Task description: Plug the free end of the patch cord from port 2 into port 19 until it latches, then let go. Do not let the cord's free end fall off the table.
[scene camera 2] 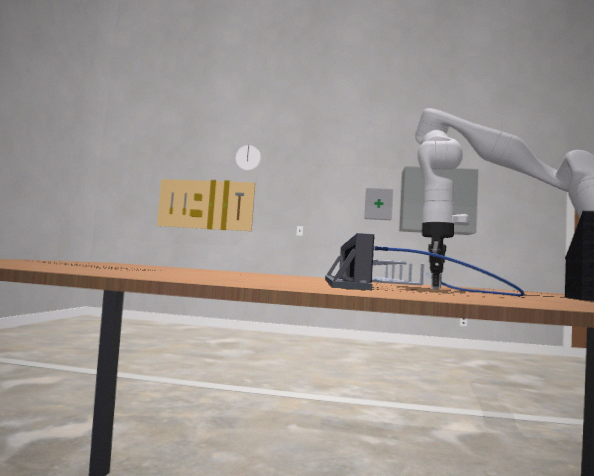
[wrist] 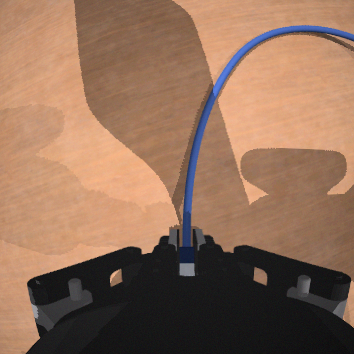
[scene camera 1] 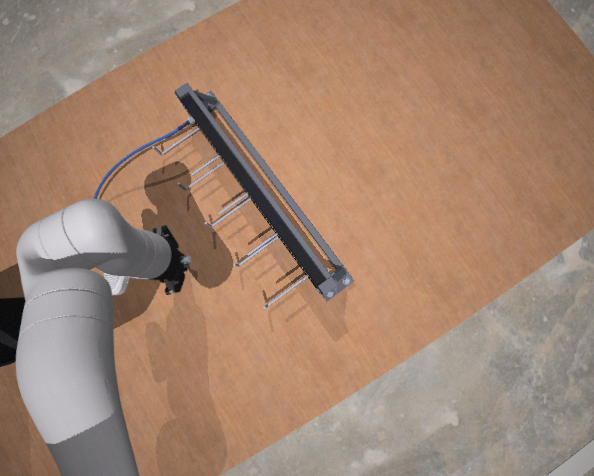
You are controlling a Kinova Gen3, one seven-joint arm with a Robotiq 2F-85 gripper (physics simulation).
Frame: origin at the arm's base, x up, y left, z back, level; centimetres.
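Seen in the pictures: gripper, fingertip midpoint: (scene camera 2: 436, 288) (wrist: 185, 240) (scene camera 1: 184, 263).
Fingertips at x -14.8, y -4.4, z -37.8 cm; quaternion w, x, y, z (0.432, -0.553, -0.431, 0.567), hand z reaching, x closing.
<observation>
A point is followed by its place in that frame.
The blue patch cord (scene camera 1: 120, 166) {x -9.0, y 19.1, z -36.9 cm} (scene camera 2: 480, 270) {x -10.1, y 19.6, z -34.1 cm} (wrist: 197, 142) {x -14.3, y -1.6, z -30.9 cm} runs from a port near the far left end of the dark patch panel (scene camera 1: 260, 200) {x -5.0, y -3.6, z -58.2 cm} (scene camera 2: 365, 260) {x -9.6, y 24.8, z -55.5 cm}, loops back over the table and comes to my gripper. My gripper (scene camera 2: 436, 284) {x -14.8, y -4.4, z -37.8 cm} (wrist: 185, 240) {x -14.8, y -4.4, z -37.8 cm} points down, low over the table in front of the panel, apart from it. It is shut on the cord's free plug (wrist: 187, 269) {x -11.4, y -4.5, z -38.5 cm}, whose clear tip points away from the cord in the wrist view. In scene camera 1 the arm hides the fingers' hold. Port 19 cannot be made out.
Several thin metal cable guides (scene camera 1: 230, 212) {x -13.1, y -0.3, z -51.7 cm} (scene camera 2: 400, 281) {x -13.1, y 19.8, z -48.6 cm} stick out from the panel's front towards my gripper. The panel stands upright on the wooden table (scene camera 1: 425, 150) {x -14.9, y -9.0, z -95.6 cm} (scene camera 2: 200, 281) {x -14.8, y 39.5, z -80.6 cm}. A bracket frame (scene camera 1: 280, 182) {x -13.7, y 0.3, z -64.0 cm} (scene camera 2: 334, 272) {x -12.3, y -21.8, z -64.4 cm} is behind the panel.
</observation>
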